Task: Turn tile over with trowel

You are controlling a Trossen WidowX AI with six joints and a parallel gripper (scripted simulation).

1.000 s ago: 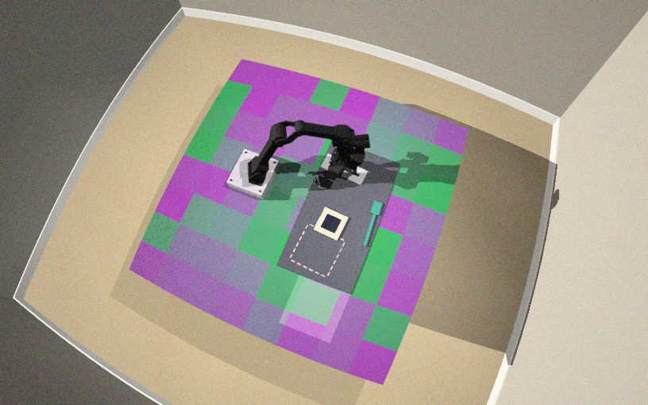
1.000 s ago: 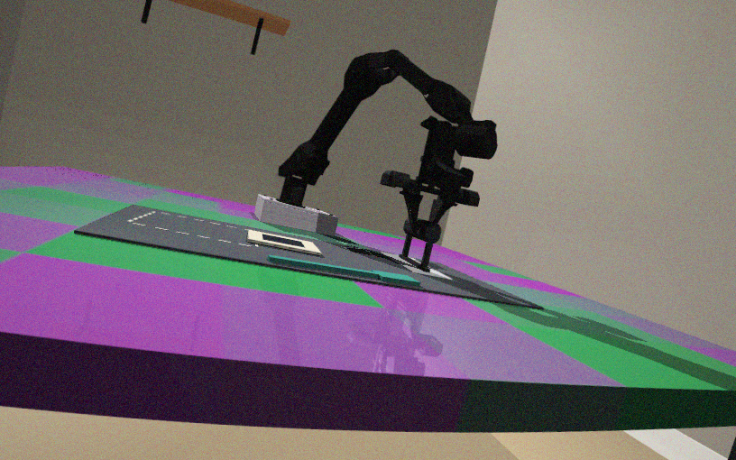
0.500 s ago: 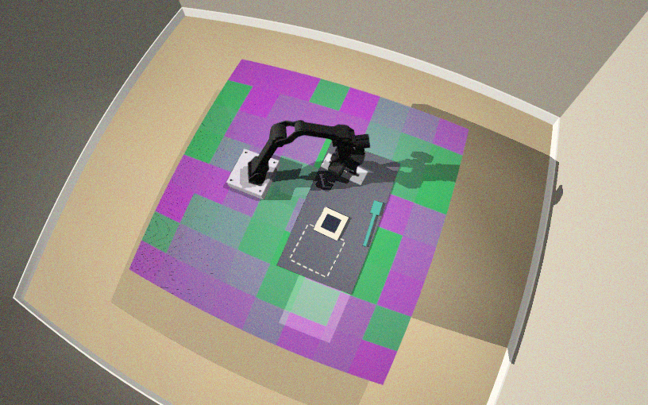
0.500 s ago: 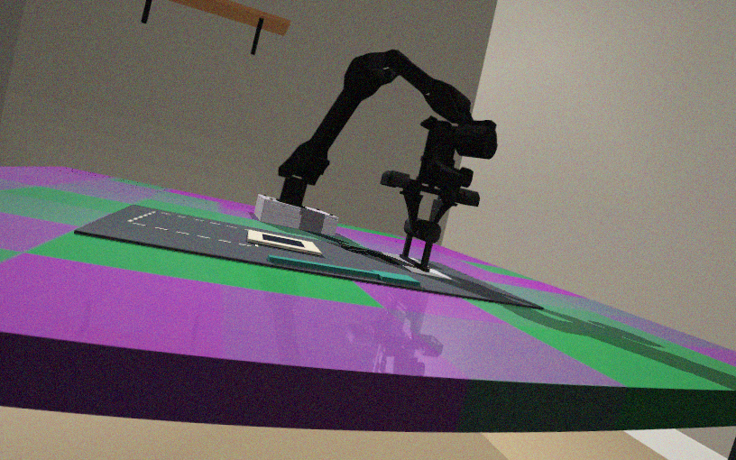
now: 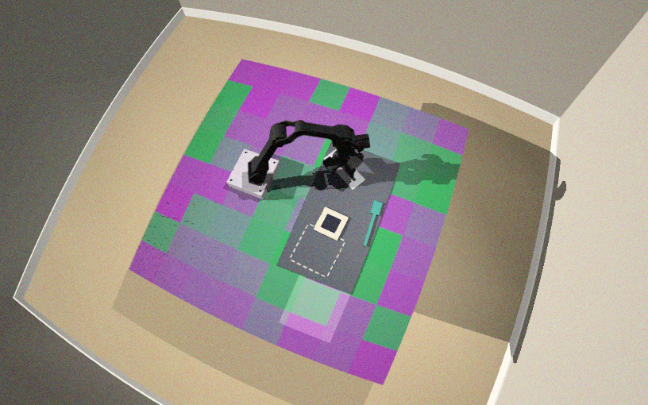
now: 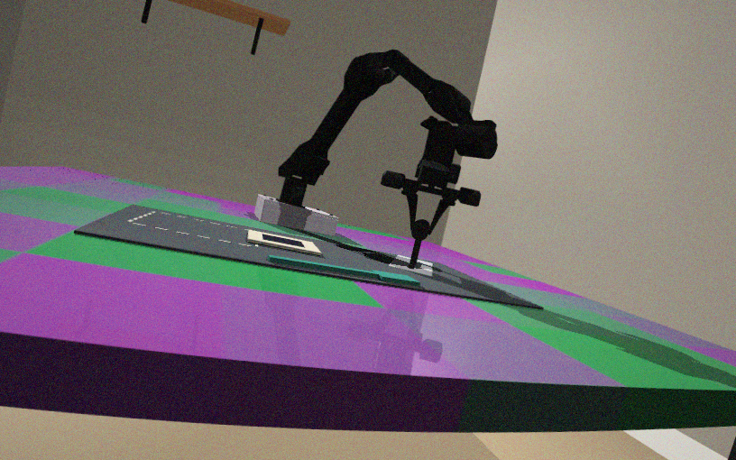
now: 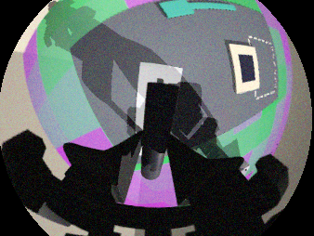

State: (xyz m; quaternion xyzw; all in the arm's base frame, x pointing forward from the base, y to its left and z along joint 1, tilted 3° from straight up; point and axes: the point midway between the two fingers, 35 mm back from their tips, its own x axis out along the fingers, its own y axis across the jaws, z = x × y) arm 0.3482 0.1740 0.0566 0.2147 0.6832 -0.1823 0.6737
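Right now the small trowel is 3 cm below my gripper tip, 2 cm ahead of it and 1 cm to the right of it. The rest, counted from my gripper tip: teal trowel-shaped tool (19 cm to the right, 19 cm ahead, 6 cm below); grey mat (20 cm to the right, 8 cm below, 5 cm ahead); tile (26 cm to the right, 6 cm below, 2 cm ahead).
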